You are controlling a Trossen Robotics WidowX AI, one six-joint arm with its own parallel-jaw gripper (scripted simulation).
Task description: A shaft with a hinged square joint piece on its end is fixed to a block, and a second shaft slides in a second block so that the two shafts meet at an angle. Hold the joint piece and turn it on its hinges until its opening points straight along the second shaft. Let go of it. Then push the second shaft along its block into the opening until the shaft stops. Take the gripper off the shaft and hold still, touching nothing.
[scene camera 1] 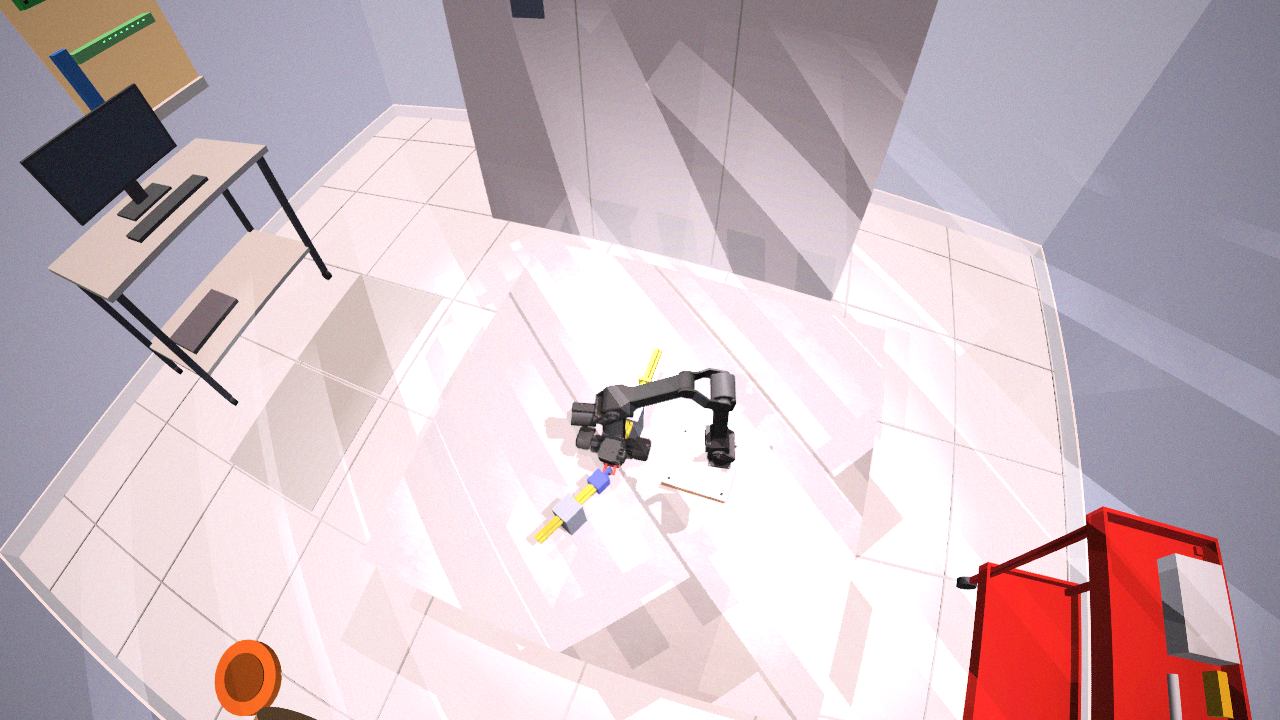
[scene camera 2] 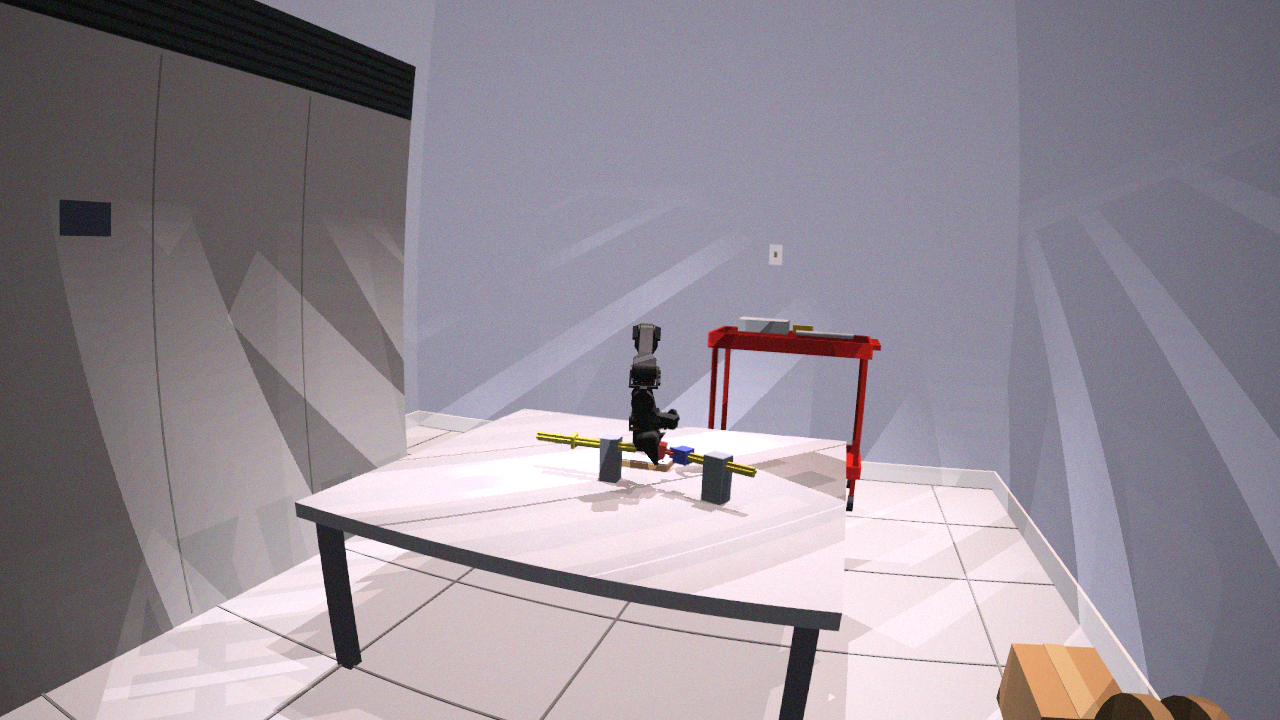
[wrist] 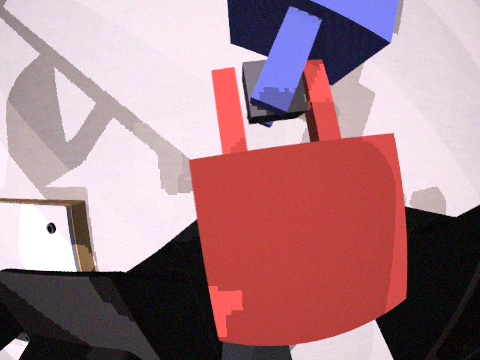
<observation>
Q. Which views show my gripper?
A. Scene camera 1, scene camera 2 and the wrist view: all of them.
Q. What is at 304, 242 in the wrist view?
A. A red square joint piece.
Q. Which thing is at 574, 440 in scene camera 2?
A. A yellow shaft.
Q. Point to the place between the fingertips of my gripper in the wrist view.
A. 274, 207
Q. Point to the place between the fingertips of my gripper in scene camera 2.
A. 657, 462
</observation>
